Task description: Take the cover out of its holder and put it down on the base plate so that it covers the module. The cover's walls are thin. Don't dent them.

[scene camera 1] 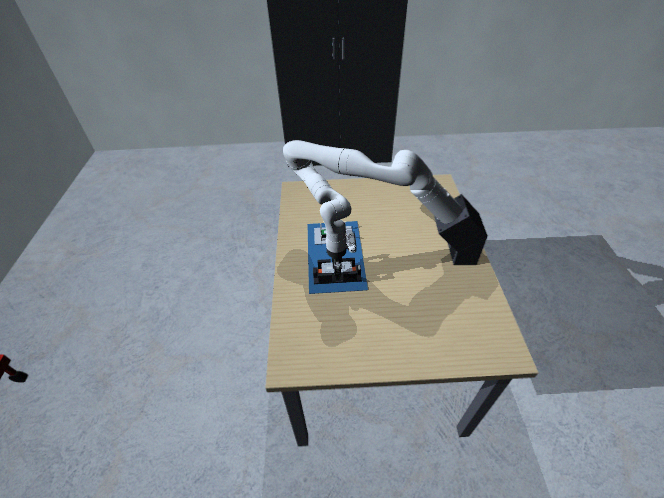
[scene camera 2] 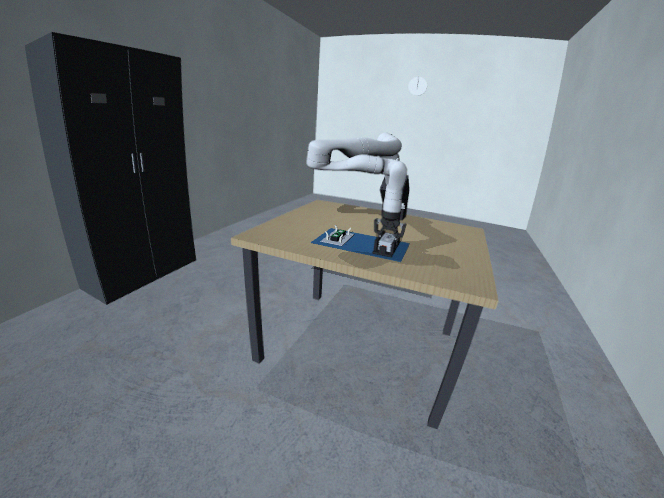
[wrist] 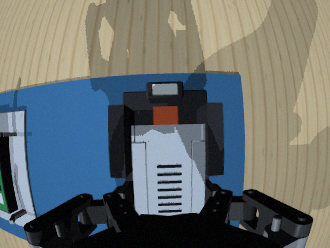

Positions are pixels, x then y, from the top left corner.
Scene:
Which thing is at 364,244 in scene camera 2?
A blue base plate.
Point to a light grey cover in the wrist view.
168,169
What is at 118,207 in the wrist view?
The gripper.

